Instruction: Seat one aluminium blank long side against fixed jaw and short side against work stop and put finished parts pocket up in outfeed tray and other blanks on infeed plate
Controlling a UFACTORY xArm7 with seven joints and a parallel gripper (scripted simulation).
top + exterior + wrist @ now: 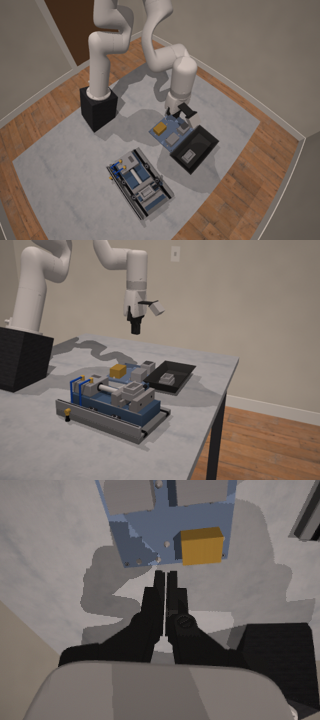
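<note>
Now: hand 5 cm past the brass blank, 4 cm to the left of it and 17 cm above it. Also, from my hand: grey rail: 6 cm ahead, 40 cm to the right, 16 cm below; then vise bed: 7 cm ahead, 31 cm to the right, 16 cm below; then piston rod: 5 cm ahead, 30 cm to the right, 12 cm below.
</note>
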